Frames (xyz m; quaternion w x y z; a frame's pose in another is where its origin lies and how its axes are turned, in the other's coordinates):
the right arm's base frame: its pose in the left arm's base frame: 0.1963 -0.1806 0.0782 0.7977 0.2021 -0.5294 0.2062
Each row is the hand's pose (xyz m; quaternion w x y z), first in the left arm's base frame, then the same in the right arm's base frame.
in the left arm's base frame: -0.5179 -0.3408 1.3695 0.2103 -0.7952 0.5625 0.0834
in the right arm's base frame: 0.9268 0.3887 1.0923 0.2736 0.5167 -0.7409 -0.3305
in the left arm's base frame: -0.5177 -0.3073 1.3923 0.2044 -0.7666 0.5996 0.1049
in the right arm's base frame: 0.9519 0.4189 1.0822 0.2877 0.4737 -0.7658 -0.3262
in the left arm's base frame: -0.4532 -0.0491 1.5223 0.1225 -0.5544 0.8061 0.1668
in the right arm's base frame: 1.1251 0.6126 0.9400 0.4067 0.2125 -0.8559 -0.2384
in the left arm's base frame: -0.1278 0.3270 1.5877 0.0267 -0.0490 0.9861 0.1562
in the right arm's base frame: 1.3443 0.7561 0.5123 0.4785 -0.2416 -0.8425 0.0543
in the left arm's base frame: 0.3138 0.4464 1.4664 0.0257 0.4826 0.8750 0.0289
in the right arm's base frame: 1.4020 0.6032 0.0681 0.3392 -0.5755 -0.6179 0.4146
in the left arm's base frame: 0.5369 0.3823 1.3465 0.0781 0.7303 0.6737 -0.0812
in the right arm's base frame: 1.3624 0.4162 -0.1100 0.1635 -0.6628 -0.4118 0.6037
